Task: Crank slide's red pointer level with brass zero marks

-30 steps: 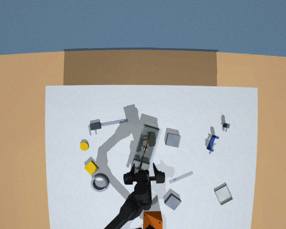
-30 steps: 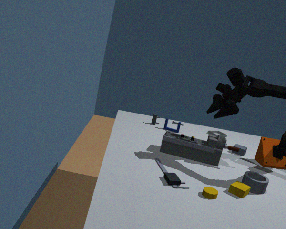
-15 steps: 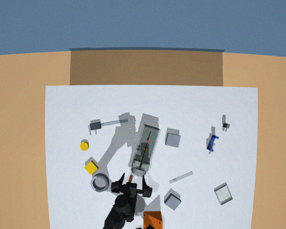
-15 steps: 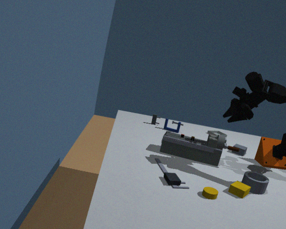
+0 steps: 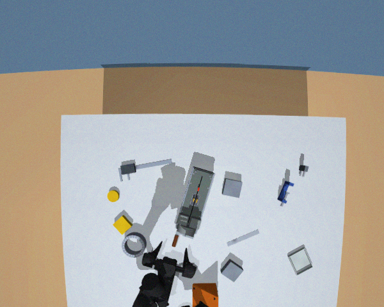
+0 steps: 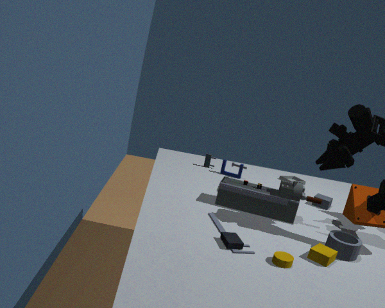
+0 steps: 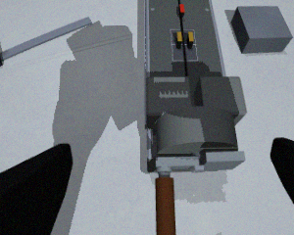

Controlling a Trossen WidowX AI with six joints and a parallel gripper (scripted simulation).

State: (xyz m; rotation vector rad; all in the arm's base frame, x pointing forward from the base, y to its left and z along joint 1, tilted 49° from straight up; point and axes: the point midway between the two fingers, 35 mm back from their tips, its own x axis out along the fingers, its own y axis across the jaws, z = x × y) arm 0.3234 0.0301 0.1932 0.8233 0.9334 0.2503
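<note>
The brown crank handle lies 11 cm below my gripper tip and 2 cm behind it. Round my gripper tip: flat grey bar 29 cm to the right, 20 cm below; red pointer 20 cm ahead, 12 cm below, 7 cm to the right; yellow block 24 cm to the left, 18 cm below, 1 cm behind.
</note>
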